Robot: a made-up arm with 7 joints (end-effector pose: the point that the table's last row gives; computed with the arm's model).
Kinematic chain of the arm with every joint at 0, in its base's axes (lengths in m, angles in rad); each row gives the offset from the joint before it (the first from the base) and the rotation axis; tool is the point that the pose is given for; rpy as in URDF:
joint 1: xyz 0 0 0.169 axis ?
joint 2: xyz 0 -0.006 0.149 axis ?
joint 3: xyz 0 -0.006 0.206 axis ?
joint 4: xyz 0 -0.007 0.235 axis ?
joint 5: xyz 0 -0.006 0.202 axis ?
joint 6: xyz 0 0 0.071 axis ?
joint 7: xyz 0 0 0.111 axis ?
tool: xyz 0 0 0 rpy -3.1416 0 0
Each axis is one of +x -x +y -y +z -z.
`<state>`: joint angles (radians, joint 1 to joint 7).
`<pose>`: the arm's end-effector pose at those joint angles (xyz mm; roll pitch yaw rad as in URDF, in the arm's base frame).
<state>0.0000 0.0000 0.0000 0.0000 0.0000 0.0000 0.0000</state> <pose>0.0 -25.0 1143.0 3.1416 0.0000 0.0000</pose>
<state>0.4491 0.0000 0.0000 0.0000 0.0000 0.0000 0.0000</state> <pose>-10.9 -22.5 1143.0 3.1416 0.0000 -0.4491</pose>
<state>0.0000 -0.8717 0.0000 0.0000 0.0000 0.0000 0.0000</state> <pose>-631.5 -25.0 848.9 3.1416 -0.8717 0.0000</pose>
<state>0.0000 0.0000 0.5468 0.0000 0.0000 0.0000 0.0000</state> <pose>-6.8 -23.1 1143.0 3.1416 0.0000 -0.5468</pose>
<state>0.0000 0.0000 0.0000 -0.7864 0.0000 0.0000 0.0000</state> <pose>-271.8 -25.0 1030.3 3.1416 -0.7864 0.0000</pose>
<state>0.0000 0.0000 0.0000 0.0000 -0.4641 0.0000 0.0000</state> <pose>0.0 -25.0 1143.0 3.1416 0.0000 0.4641</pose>
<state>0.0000 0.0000 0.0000 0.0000 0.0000 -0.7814 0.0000</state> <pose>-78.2 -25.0 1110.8 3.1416 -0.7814 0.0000</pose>
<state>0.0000 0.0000 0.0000 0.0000 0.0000 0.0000 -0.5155</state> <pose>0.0 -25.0 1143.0 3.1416 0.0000 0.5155</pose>
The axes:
joint 1: -z
joint 2: +y
joint 3: -z
joint 4: +y
joint 5: -z
joint 6: +y
joint 7: -z

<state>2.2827 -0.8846 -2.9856 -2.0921 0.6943 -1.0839 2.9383</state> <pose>-63.6 78.0 634.1 0.5848 0.8708 0.8318</pose>
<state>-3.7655 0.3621 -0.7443 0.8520 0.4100 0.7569 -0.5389</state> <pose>-277.3 -406.1 807.2 -0.8738 1.0635 0.1785</pose>
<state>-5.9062 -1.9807 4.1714 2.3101 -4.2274 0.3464 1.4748</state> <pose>-33.4 294.0 137.5 -1.6975 1.0448 2.0880</pose>
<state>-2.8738 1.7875 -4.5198 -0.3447 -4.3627 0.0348 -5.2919</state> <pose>-785.1 91.3 137.0 -1.3315 -0.1229 -1.5015</pose>
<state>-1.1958 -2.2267 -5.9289 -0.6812 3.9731 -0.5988 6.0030</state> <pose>-172.8 -436.9 -302.6 0.2223 0.5740 2.1664</pose>
